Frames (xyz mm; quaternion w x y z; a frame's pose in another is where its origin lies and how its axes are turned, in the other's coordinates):
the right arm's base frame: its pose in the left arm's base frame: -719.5 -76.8 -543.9 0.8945 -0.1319 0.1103 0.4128
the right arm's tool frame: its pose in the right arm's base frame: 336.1 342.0 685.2 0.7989 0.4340 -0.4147 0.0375
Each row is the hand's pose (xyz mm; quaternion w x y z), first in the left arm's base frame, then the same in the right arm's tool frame.
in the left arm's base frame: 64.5 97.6 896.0 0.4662 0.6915 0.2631 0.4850
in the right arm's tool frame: 764.8 -55.0 1076.4 0.8443 0.4863 0.2233 0.0276
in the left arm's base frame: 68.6 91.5 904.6 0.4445 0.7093 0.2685 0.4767
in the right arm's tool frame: 768.9 -53.9 1086.9 0.8314 0.5117 0.2151 0.0248
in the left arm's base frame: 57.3 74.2 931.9 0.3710 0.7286 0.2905 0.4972
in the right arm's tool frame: 765.8 -33.4 1114.1 0.7867 0.5710 0.2277 0.0565
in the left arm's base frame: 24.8 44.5 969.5 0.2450 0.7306 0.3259 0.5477
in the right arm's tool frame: 746.6 4.6 1153.3 0.7018 0.6485 0.2661 0.1272
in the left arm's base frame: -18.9 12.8 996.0 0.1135 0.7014 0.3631 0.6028
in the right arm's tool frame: 713.0 42.3 1185.9 0.5996 0.7045 0.3190 0.2059
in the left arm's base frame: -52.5 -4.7 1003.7 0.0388 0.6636 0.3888 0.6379
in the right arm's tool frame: 684.2 65.1 1198.3 0.5329 0.7214 0.3623 0.2537
